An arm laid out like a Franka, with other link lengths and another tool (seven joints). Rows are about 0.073 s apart.
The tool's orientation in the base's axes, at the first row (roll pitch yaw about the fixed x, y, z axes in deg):
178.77 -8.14 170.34
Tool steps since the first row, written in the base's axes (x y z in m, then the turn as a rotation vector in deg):
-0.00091 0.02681 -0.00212 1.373 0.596 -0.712
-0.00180 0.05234 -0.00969 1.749 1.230 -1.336
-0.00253 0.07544 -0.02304 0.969 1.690 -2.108
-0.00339 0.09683 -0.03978 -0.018 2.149 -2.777
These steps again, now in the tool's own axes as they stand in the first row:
0.00504 0.02621 0.00343 -1.342 0.806 0.545
0.00908 0.05105 0.01219 -1.692 1.482 1.140
0.01174 0.07339 0.02653 -0.963 1.785 2.030
0.01376 0.09396 0.04418 -0.019 2.055 2.847

